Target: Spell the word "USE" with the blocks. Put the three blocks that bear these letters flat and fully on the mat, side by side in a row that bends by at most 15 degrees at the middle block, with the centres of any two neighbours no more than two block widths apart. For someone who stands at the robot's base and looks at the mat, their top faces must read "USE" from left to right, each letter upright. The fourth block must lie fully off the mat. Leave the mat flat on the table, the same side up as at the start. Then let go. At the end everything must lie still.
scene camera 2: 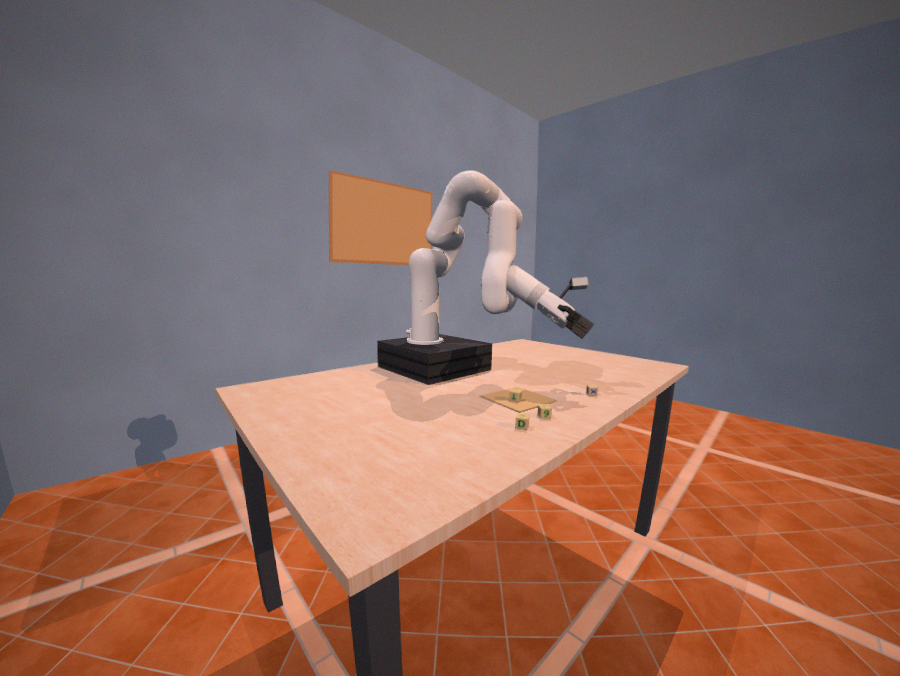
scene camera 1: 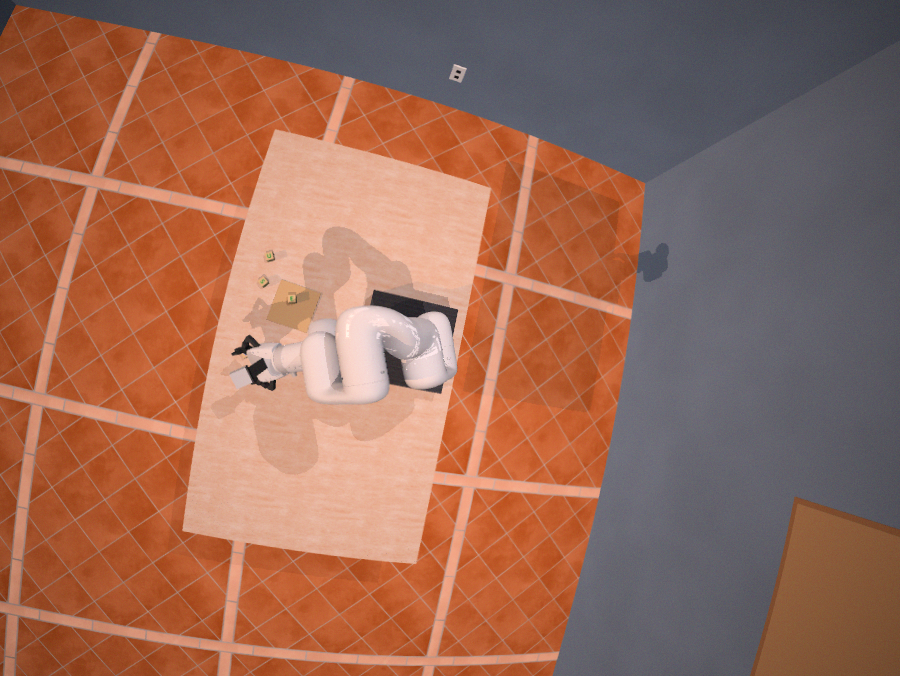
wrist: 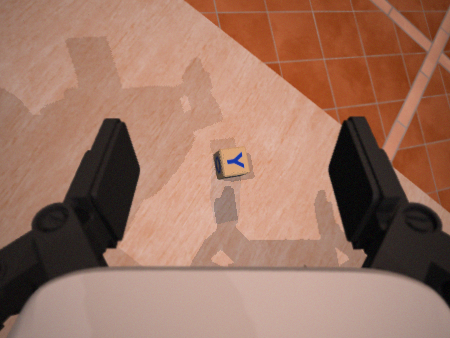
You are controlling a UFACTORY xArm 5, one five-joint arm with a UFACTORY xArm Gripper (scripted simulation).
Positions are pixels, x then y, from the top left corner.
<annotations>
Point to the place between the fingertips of my gripper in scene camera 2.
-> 588,332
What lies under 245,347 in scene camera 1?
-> My gripper.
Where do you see a mat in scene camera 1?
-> At 298,316
</annotations>
